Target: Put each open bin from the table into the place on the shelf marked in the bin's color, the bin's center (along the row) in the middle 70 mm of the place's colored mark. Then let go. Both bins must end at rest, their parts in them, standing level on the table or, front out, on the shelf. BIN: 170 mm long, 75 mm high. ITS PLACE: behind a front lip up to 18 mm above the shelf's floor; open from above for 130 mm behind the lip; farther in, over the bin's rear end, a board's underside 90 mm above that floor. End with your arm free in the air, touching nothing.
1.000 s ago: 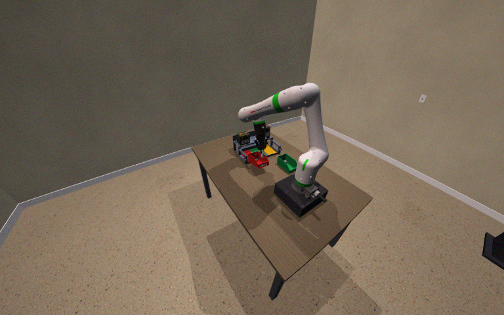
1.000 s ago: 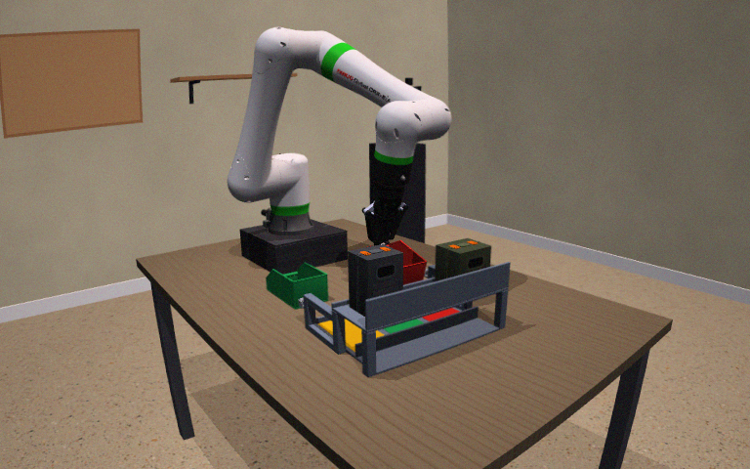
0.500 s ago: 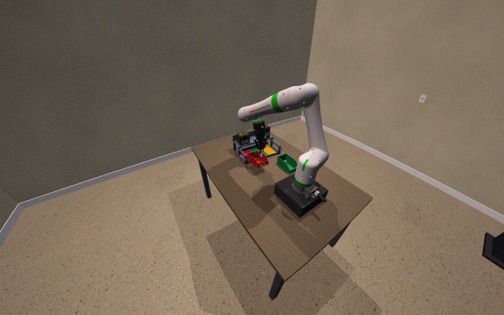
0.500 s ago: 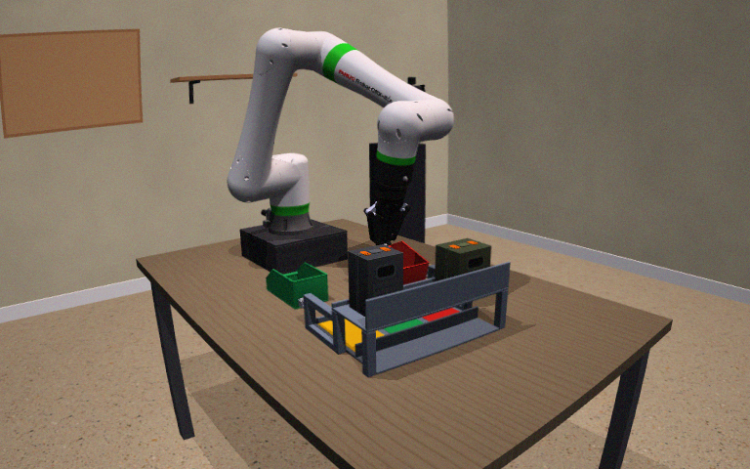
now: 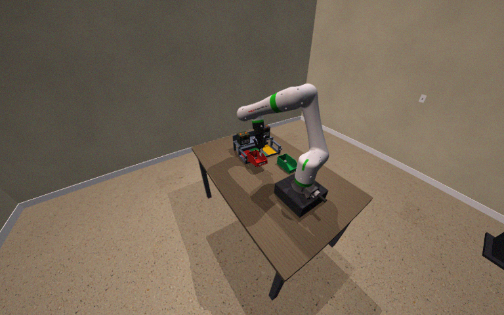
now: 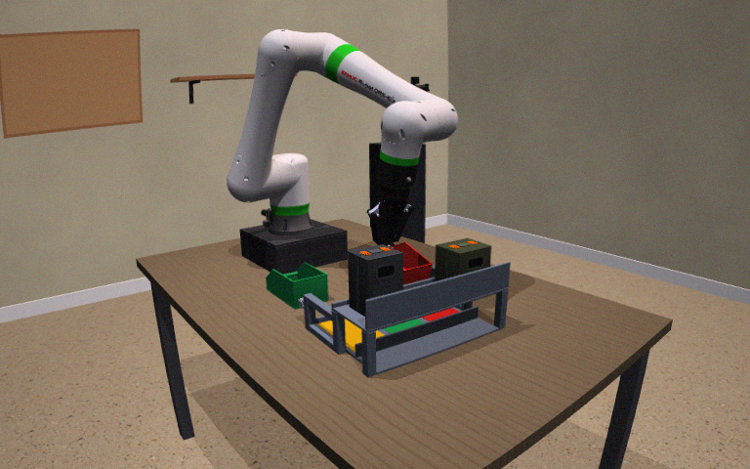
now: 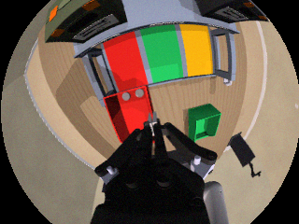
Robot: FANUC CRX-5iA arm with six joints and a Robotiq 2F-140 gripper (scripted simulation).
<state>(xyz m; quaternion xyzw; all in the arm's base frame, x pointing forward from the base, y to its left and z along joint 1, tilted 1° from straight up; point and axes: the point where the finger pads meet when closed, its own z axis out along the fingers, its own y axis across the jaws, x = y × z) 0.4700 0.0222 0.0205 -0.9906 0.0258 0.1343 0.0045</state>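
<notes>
Right now my hand is 5 cm to the right of the red bin, 4 cm above it and 1 cm past it. Also, from my hand: green bin 17 cm to the right, 16 cm behind, 8 cm below; olive box 25 cm ahead, 3 cm to the left, 3 cm above; black box 23 cm ahead, 20 cm to the right, 4 cm above.
</notes>
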